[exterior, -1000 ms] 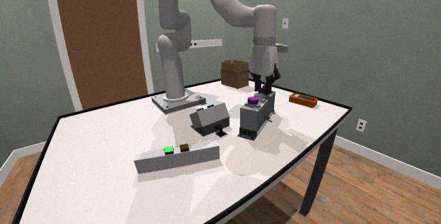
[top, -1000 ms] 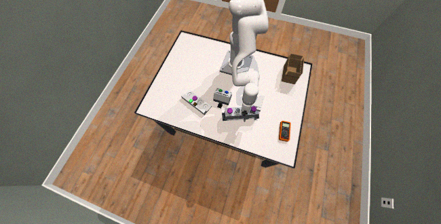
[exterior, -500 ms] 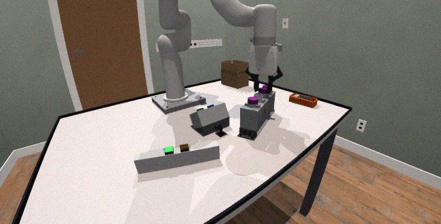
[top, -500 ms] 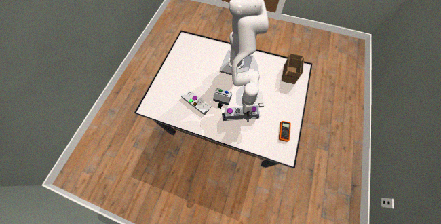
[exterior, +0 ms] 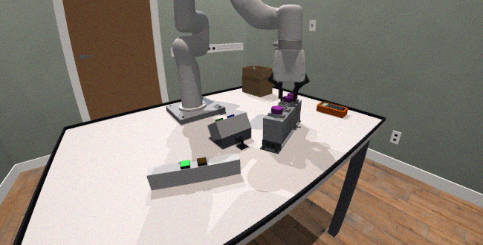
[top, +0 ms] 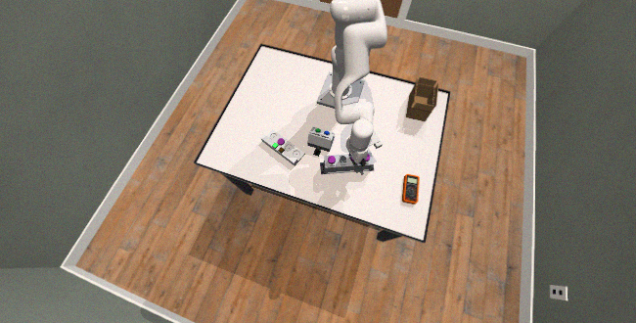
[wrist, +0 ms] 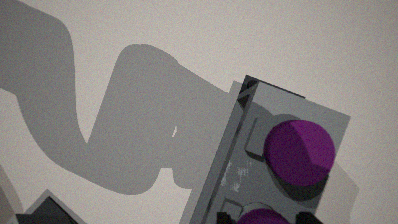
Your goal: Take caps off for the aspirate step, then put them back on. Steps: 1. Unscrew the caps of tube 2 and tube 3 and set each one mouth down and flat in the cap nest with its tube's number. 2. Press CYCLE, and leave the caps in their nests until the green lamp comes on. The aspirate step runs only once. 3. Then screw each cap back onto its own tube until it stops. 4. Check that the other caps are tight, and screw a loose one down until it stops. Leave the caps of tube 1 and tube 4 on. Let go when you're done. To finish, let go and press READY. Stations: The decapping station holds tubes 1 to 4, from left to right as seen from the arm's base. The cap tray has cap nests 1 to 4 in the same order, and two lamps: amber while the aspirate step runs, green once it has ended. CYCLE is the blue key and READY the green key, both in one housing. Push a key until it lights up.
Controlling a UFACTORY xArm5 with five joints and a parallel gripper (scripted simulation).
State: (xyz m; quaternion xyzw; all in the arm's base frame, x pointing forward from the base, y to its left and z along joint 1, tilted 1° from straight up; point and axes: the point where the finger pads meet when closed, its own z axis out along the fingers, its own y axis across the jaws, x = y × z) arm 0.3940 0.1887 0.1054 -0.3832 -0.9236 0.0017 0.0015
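My hand is 1 cm above the purple cap. Round my hand: key housing (8 cm behind, 19 cm to the right, 8 cm below); then blue key (10 cm behind, 17 cm to the right, 6 cm below); then grey decapping station (1 cm ahead, 2 cm to the right, 13 cm below).
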